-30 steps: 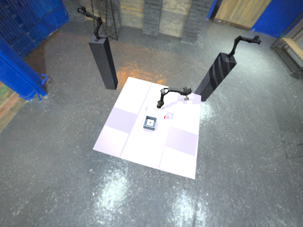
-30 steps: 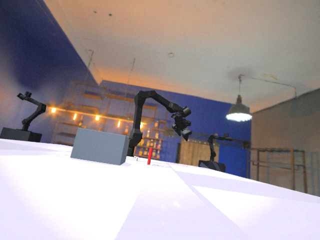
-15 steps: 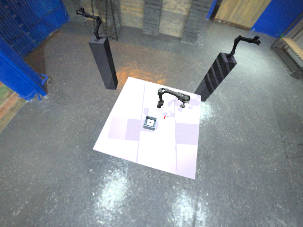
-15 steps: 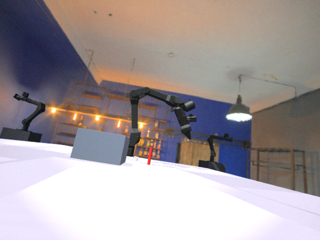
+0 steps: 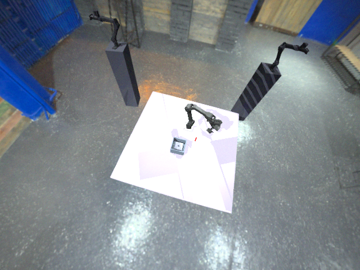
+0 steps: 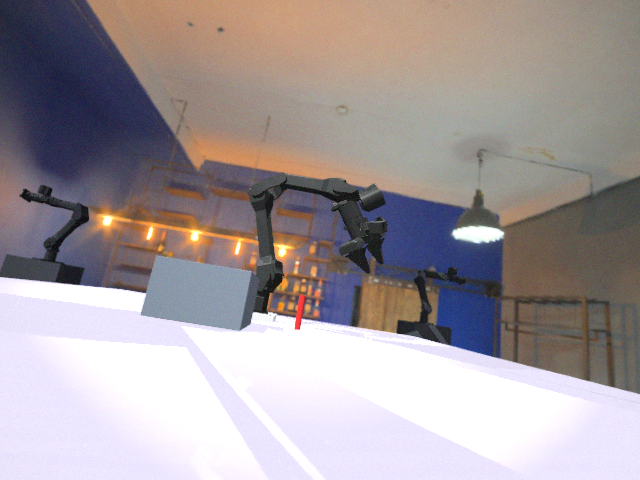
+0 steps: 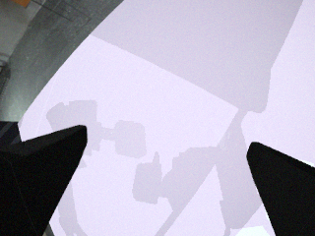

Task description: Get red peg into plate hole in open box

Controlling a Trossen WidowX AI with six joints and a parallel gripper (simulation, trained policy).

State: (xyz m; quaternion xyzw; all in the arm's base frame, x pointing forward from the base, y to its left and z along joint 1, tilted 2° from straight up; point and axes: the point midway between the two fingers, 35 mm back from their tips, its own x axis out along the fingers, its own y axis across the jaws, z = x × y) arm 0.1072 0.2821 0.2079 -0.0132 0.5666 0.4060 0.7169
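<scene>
Right now the red peg is 7 cm ahead of my gripper tip, 21 cm to the right of it and 15 cm below it. The rest, counted from my gripper tip: grey box: 18 cm ahead, 41 cm to the right, 17 cm below.
</scene>
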